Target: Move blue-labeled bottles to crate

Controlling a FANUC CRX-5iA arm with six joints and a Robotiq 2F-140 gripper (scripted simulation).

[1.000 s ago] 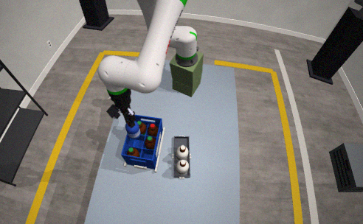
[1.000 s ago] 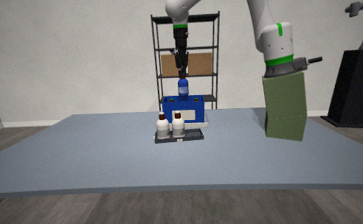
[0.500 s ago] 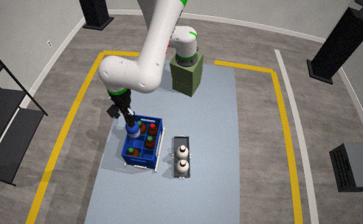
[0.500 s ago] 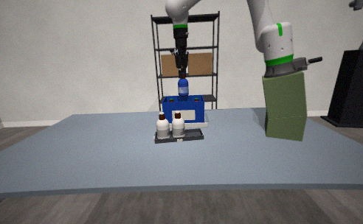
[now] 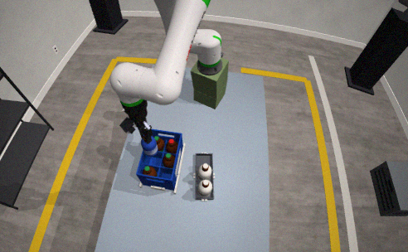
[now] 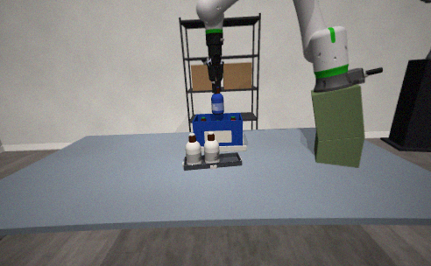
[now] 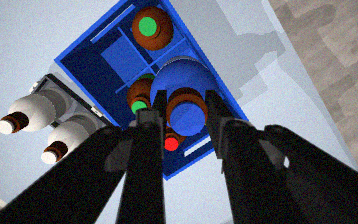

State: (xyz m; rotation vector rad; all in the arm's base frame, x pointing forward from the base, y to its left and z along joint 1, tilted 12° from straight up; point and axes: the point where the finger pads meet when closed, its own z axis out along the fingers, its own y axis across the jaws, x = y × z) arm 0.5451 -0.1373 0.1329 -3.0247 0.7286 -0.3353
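The blue-labeled bottle lies 8 cm below my hand. Also, from my hand: blue crate (26 cm below, 4 cm to the left, 1 cm behind).
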